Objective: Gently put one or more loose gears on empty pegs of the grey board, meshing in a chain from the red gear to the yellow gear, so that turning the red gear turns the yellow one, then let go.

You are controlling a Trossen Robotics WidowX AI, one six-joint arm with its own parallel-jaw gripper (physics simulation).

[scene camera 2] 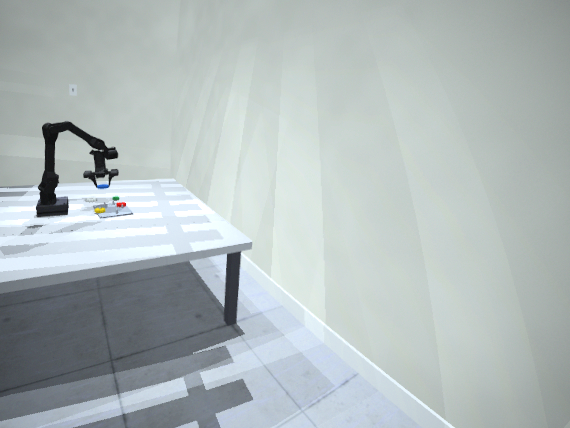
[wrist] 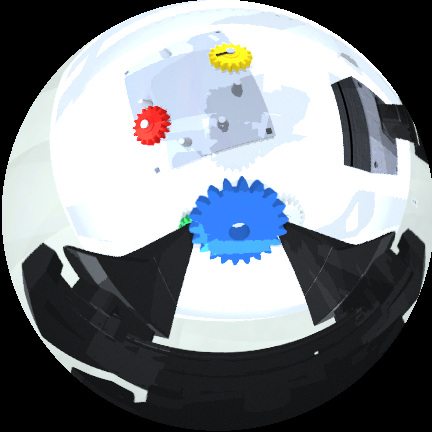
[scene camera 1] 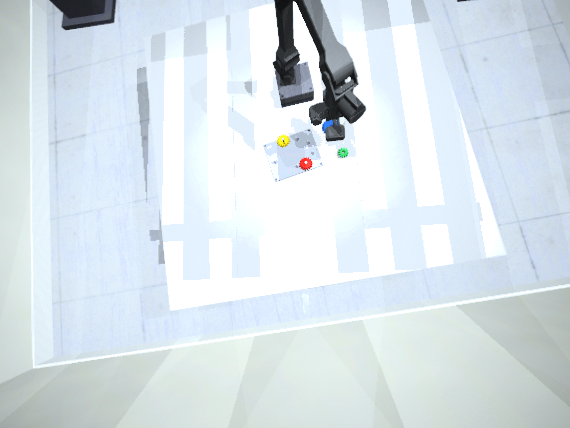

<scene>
The gripper [scene camera 1: 332, 128] carries a blue gear [wrist: 257, 207]; nothing else touches it. Further things: a grey board [wrist: 194, 94], a yellow gear [wrist: 241, 57] and a red gear [wrist: 156, 116].
The gripper is seen too in the wrist view [wrist: 236, 227].
</scene>
